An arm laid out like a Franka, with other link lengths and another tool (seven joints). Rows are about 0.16 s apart.
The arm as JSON. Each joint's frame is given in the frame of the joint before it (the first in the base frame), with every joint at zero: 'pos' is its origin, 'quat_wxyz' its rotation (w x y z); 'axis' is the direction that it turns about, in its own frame. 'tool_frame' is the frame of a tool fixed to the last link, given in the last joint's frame.
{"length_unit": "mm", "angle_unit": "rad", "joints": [
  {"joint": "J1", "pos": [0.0, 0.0, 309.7], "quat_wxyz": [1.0, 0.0, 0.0, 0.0], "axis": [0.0, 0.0, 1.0]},
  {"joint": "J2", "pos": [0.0, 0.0, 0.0], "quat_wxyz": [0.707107, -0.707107, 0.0, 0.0], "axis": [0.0, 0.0, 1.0]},
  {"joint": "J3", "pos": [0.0, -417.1, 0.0], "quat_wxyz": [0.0, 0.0, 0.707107, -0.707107], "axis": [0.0, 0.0, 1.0]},
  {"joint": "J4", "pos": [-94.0, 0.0, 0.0], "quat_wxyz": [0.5, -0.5, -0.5, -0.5], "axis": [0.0, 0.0, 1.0]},
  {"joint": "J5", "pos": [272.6, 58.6, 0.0], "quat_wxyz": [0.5, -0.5, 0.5, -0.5], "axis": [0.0, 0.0, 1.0]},
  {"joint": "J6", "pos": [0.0, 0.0, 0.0], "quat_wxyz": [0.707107, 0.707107, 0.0, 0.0], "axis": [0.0, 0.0, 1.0]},
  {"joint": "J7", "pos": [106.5, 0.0, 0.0], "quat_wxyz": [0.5, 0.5, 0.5, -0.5], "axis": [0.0, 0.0, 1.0]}
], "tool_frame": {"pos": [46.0, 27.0, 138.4], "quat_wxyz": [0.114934, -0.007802, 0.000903, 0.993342]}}
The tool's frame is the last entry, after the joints.
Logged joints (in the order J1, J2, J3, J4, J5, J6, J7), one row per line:
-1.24, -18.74, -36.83, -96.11, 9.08, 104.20, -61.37
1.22, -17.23, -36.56, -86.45, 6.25, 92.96, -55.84
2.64, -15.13, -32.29, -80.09, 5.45, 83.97, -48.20
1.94, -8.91, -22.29, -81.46, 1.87, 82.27, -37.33
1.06, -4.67, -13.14, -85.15, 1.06, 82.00, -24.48
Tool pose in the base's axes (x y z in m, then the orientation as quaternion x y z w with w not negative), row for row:
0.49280, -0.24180, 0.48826, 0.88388, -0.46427, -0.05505, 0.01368
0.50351, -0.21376, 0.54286, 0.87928, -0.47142, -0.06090, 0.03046
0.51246, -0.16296, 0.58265, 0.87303, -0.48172, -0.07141, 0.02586
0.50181, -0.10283, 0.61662, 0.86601, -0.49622, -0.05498, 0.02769
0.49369, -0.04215, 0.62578, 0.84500, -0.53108, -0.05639, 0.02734
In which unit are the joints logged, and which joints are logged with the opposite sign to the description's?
The joints are logged in degrees. Opposite sign: J2.
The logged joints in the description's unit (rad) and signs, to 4 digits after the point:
-0.0216, 0.3271, -0.6428, -1.6774, 0.1585, 1.8186, -1.0711
0.0213, 0.3007, -0.6381, -1.5088, 0.1091, 1.6225, -0.9746
0.0461, 0.2641, -0.5636, -1.3978, 0.0951, 1.4656, -0.8412
0.0339, 0.1555, -0.3890, -1.4217, 0.0326, 1.4359, -0.6515
0.0185, 0.0815, -0.2293, -1.4861, 0.0185, 1.4312, -0.4273

